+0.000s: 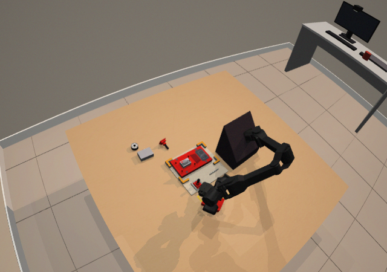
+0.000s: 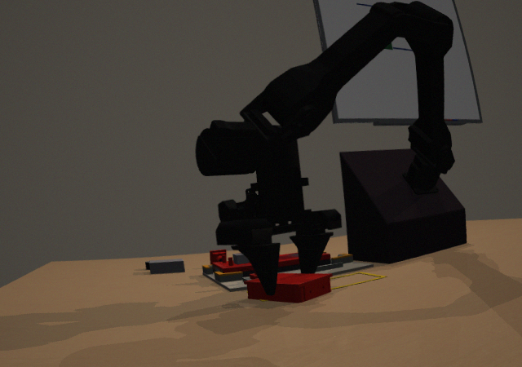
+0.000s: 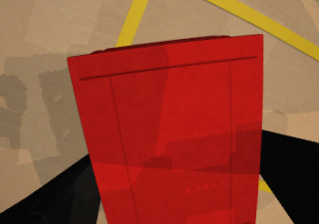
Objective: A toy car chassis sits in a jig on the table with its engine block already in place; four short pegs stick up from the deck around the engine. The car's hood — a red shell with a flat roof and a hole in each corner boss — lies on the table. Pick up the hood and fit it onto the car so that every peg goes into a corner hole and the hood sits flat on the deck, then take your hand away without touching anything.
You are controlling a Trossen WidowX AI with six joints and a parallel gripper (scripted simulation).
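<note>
Now: gripper tip 20 mm past the grey engine block, 240 mm to the left of it and 20 mm below it. Round my gripper tip: red hood: 10 mm above; then wheel: 150 mm ahead, 490 mm to the right; then grey jig plate: 60 mm behind, 220 mm to the right.
</note>
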